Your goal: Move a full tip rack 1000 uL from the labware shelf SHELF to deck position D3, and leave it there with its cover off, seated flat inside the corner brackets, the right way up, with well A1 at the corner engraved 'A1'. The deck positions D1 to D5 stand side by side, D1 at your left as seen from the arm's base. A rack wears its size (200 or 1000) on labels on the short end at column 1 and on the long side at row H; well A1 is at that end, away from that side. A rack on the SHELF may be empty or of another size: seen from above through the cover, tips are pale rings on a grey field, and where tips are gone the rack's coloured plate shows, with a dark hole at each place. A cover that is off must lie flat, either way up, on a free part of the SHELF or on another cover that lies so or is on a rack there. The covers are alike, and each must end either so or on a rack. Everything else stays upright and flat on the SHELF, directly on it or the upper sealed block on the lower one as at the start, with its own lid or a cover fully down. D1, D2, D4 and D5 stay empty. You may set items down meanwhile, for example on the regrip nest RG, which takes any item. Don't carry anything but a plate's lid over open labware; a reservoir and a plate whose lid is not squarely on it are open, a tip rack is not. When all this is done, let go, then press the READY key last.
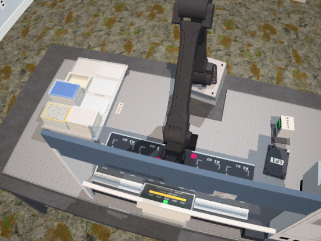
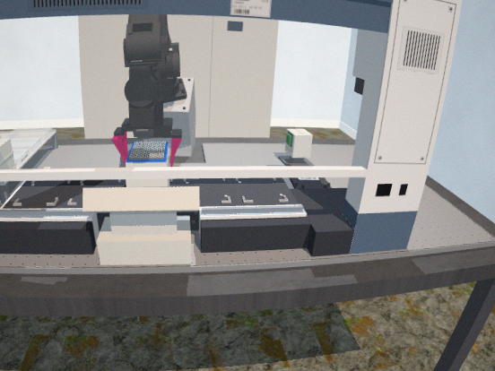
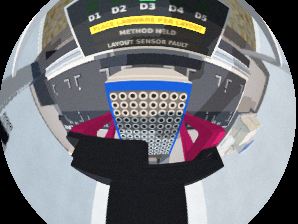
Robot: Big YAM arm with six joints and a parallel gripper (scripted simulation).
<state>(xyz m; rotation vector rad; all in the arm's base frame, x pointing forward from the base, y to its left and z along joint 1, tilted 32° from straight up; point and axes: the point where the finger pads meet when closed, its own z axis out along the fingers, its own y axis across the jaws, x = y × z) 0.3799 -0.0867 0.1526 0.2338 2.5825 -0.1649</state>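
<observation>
Now: the blue-framed tip rack 1 cm behind my hand. Round my hand: pale sealed block (21 cm behind, 41 cm to the right); clear flat piece (31 cm behind, 38 cm to the right, 5 cm below); blue gantry beam (19 cm ahead, 39 cm above).
</observation>
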